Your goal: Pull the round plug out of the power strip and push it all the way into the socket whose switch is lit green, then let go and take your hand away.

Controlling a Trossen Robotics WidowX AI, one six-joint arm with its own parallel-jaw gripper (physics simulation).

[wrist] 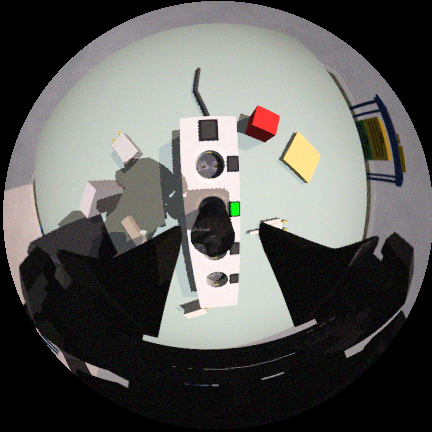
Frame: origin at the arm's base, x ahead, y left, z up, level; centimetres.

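Seen in the pictures: gripper, fingertip midpoint: (pixel 220 229); arm's base, link origin: (pixel 61 267).
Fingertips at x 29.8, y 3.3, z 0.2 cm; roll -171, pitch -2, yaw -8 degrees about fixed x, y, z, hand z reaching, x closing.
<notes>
Offsets run from my fingertips to a thing's middle. "pt": to the spot under its first point.
The white power strip @(pt dx -1.7, dy +8.4, dz -7.3 cm) (pixel 190 150) runs up and down the middle of the wrist view. The round black plug @(dx -0.5, dy -0.7, dz -4.4 cm) (pixel 212 232) stands in the socket beside the green-lit switch @(pt dx +2.6, dy -0.3, dz -7.1 cm) (pixel 234 209); how deep it sits cannot be told. Its body hides most of the socket below. An empty socket @(pt dx +0.4, dy +6.4, dz -9.0 cm) (pixel 209 164) is above it and another empty socket (pixel 217 279) is near the strip's lower end. My gripper (pixel 220 229) is open, one finger on each side of the plug, with gaps between the fingers and the plug.
A red cube @(dx +10.2, dy +12.6, dz -10.3 cm) (pixel 263 124) and a yellow block @(dx +19.2, dy +6.8, dz -11.9 cm) (pixel 301 157) lie right of the strip. A white plug @(dx +11.3, dy -6.4, dz -11.6 cm) (pixel 272 224) lies by the right fingertip. Another white plug @(dx -14.0, dy +14.0, dz -11.2 cm) (pixel 126 148) and a pale box @(dx -18.4, dy +5.9, dz -8.5 cm) (pixel 98 196) are at left. A small white plug @(dx -8.3, dy -24.0, dz -10.6 cm) (pixel 194 312) lies below the strip. A dark cord @(pt dx +0.8, dy +21.7, dz -11.5 cm) (pixel 197 90) leaves its top.
</notes>
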